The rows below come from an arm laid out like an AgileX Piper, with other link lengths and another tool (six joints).
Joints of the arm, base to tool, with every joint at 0 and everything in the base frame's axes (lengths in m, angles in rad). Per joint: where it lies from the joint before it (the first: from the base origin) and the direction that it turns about. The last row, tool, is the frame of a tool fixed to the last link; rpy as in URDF.
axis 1: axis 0 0 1 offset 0 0 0.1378
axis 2: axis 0 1 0 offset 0 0 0
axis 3: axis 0 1 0 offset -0.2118 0 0.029
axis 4: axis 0.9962 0 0.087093 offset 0.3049 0 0.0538
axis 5: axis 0 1 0 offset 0 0 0
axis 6: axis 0.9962 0 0.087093 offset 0.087 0 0.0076
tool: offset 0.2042 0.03 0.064 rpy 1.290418 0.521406 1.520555
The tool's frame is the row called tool.
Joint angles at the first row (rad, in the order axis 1, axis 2, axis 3, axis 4, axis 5, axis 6):
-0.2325 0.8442 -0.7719 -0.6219 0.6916 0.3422
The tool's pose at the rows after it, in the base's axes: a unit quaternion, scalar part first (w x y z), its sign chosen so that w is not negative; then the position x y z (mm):
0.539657 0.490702 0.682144 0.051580 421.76 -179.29 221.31
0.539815 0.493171 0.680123 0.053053 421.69 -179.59 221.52
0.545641 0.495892 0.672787 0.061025 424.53 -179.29 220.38
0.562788 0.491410 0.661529 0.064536 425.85 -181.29 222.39
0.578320 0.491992 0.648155 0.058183 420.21 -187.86 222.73
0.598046 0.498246 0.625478 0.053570 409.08 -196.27 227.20
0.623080 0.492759 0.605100 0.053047 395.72 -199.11 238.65
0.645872 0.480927 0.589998 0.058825 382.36 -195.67 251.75
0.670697 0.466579 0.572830 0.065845 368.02 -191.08 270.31
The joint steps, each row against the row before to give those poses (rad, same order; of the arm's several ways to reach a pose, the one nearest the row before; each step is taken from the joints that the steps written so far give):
-0.0001 0.0000 0.0000 0.0000 0.0096 0.0021
0.0001 -0.0001 0.0000 0.0000 0.0003 0.0070
0.0000 -0.0008 0.0185 -0.0166 -0.0292 0.0396
-0.0001 -0.0191 0.0430 -0.0640 -0.0496 0.0724
0.0001 -0.0339 0.0520 -0.0878 -0.0218 0.0911
0.0000 -0.0597 0.0638 -0.0980 -0.0069 0.1154
-0.0001 -0.0961 0.0731 -0.0770 -0.0091 0.0737
0.0001 -0.1176 0.0712 -0.0274 -0.0102 0.0141
0.0000 -0.1284 0.0594 -0.0065 -0.0045 -0.0125

